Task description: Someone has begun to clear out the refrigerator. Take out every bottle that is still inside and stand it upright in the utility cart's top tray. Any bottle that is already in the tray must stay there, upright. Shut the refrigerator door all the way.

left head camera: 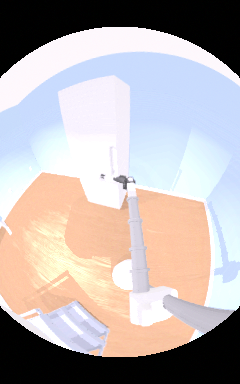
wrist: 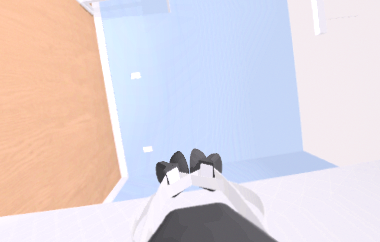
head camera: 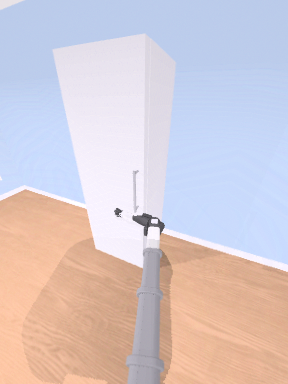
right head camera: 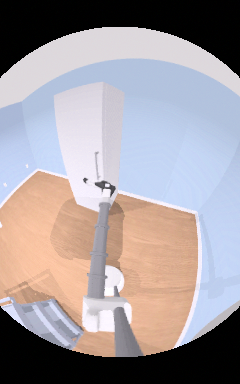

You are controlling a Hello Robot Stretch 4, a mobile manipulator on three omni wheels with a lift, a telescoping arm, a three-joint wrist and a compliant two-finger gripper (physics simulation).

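The tall white refrigerator [head camera: 105,125] [left head camera: 87,115] [right head camera: 77,120] has its door nearly flush with its body, with a thin seam along the right edge; whether it is fully shut cannot be told. Its grey vertical handle [head camera: 134,192] [left head camera: 113,160] [right head camera: 97,165] is on the door's front. My gripper [head camera: 118,212] [left head camera: 102,176] [right head camera: 85,180] [wrist: 188,163] is shut with nothing between its fingertips, close to the door face and left of the handle's lower end. The utility cart [left head camera: 92,316] [right head camera: 68,315] shows partly at lower left. No bottles can be made out; the refrigerator's inside is hidden.
My extended arm [head camera: 150,320] [left head camera: 137,240] [right head camera: 100,245] reaches across the wooden floor [head camera: 215,310] to the refrigerator's front. Blue walls with a white baseboard [head camera: 225,248] stand behind and beside the refrigerator.
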